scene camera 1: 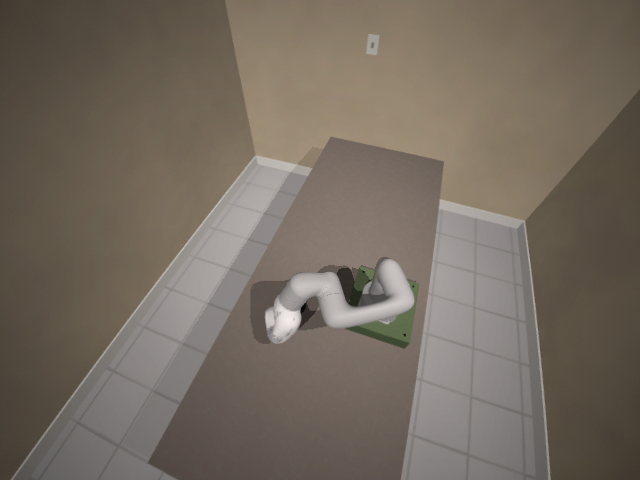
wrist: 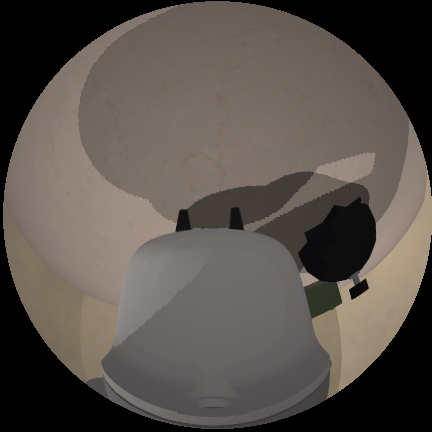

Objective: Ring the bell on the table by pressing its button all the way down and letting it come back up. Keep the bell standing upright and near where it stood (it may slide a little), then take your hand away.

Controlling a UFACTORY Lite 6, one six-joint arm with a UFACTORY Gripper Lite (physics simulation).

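Frame: origin at the arm's base, x left, y up, z ahead, level; metres.
Seen in the pictures: hand, tool point: [wrist: 209, 233].
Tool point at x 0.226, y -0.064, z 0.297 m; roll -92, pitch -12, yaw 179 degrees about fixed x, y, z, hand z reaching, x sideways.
Pixels of each thing's middle, then the offset from my tool point to it. Level surfaces: height alone.
- bell, body centre: [wrist: 348, 260] dz -0.001, dx -0.115, dy +0.023 m
- small black button, body centre: [wrist: 358, 288] dz -0.001, dx -0.115, dy +0.051 m
- table, surface height: dy -0.010 m
The bell [wrist: 340, 245] shows at the right of the wrist view as a black rounded body with a short grey stem and a small black button [wrist: 359, 289] at its end. It looks upright, with the button raised clear of the body. In the scene view, a small black part of the bell [scene camera 1: 303, 307] shows beside the wrist, and the arm hides the rest. My gripper [wrist: 210, 219] is open and empty, its two black fingertips apart over shadowed table. The fingertips are to the left of the bell in the wrist view, apart from it. They are hidden in the scene view.
The arm's green base block [scene camera 1: 395, 330] [wrist: 324, 300] stands near the right edge of the table [scene camera 1: 310, 397]. The arm reaches left from it, and its bent links pass above the table. The table's left edge runs close by the wrist. Walls stand around the room.
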